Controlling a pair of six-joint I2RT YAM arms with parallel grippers.
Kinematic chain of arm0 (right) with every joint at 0, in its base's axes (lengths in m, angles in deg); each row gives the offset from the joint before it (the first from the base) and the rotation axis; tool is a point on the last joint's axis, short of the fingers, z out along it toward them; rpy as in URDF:
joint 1: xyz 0 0 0.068 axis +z
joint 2: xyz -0.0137 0.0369 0.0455 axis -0.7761 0.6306 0
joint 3: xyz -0.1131 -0.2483 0.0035 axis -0.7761 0.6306 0
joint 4: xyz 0.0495 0.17 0.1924 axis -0.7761 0.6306 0
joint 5: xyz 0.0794 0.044 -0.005 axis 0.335 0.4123 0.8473
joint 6: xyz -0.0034 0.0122 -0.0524 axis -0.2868 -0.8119 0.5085
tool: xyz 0 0 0 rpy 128.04 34.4 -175.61
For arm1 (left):
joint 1: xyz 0 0 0.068 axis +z
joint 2: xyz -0.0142 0.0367 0.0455 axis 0.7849 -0.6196 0
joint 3: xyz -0.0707 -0.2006 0.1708 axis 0.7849 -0.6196 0
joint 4: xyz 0.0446 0.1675 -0.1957 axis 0.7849 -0.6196 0
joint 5: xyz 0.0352 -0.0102 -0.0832 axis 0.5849 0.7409 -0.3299
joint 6: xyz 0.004 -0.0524 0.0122 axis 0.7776 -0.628 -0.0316
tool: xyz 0 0 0 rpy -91.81 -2.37 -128.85
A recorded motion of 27 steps. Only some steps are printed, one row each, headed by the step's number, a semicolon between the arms.
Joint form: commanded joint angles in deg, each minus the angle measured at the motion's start. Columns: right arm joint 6, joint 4, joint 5, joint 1, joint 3, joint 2; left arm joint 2, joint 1, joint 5, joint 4, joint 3, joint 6.
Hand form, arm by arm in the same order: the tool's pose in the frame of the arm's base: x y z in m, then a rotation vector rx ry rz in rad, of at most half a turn. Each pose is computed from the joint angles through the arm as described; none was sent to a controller.
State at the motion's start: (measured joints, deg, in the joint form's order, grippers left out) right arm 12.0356 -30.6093 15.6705 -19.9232 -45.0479 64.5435; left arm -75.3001 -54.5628 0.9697 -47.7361 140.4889 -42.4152
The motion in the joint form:
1: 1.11 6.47 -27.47 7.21 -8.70 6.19; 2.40 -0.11 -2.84 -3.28 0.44 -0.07
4: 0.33 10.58 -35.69 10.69 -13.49 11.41; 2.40 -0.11 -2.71 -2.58 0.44 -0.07
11: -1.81 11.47 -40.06 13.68 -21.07 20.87; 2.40 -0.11 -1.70 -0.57 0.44 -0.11
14: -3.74 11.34 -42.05 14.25 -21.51 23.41; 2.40 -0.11 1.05 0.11 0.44 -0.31
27: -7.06 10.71 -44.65 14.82 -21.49 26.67; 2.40 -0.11 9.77 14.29 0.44 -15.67
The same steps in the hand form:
1: 0.1927 0.1556 0.4541 -0.2886 2.0759 0.7839; 0.3598 -0.0544 0.3564 0.4286 -1.9439 1.9176
4: 0.2014 0.1767 0.4513 -0.2523 2.1385 0.6529; 0.3607 -0.0544 0.3563 0.4181 -1.9533 1.9231
11: 0.2254 0.2163 0.4463 -0.2289 2.1780 0.6030; 0.3633 -0.0545 0.3557 0.3910 -1.9918 1.9286
14: 0.2340 0.2276 0.4358 -0.1883 2.2084 0.5726; 0.3643 -0.0545 0.3540 0.3943 -2.0478 1.8908
27: 0.2456 0.2419 0.4188 -0.1172 2.2474 0.5350; 0.3844 -0.0548 0.3515 0.5056 -2.1957 1.7747

